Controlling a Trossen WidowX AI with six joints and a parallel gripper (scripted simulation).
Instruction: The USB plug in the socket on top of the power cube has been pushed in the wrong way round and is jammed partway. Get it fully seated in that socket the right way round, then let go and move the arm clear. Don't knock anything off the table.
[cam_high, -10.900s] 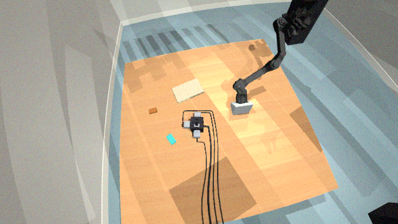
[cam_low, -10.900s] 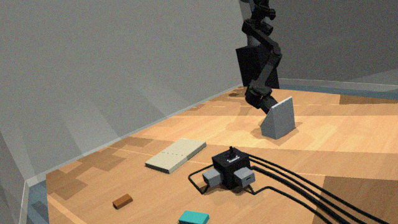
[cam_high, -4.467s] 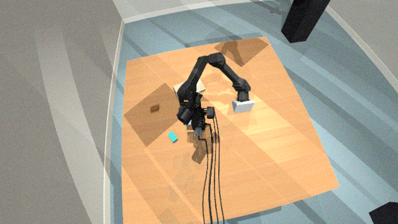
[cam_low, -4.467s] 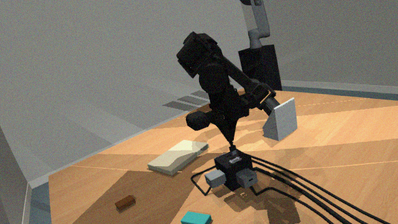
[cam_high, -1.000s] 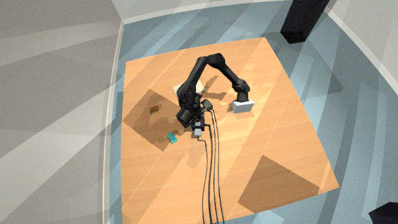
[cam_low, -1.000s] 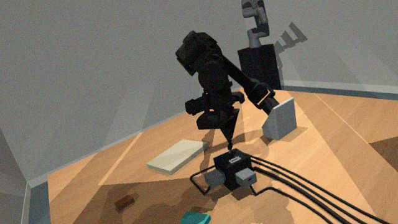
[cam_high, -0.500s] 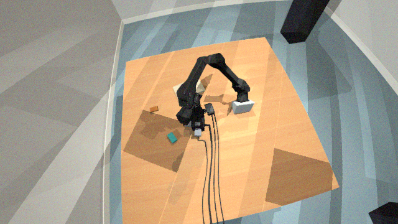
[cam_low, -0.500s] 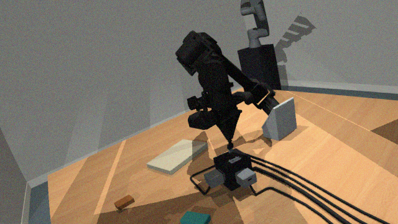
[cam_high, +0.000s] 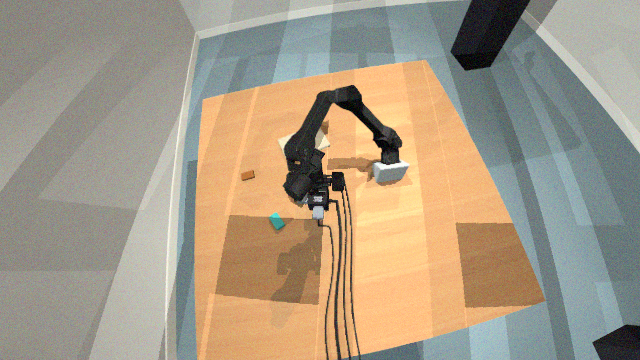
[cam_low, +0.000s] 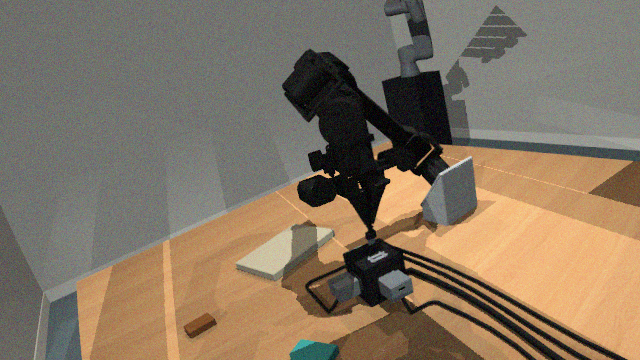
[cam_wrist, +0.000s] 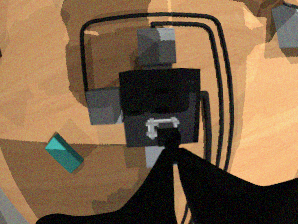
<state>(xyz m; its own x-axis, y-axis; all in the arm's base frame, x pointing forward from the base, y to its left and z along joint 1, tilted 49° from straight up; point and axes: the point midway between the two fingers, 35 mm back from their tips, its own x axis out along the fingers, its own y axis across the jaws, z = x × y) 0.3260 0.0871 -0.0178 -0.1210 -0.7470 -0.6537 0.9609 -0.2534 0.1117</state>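
My gripper tip is 1 cm to the right of the USB socket and 7 cm above it. Also, from my gripper tip: cream slab: 30 cm to the right, 13 cm below; brown block: 28 cm ahead, 21 cm to the right, 13 cm below; teal block: 18 cm ahead, 3 cm to the left, 13 cm below.
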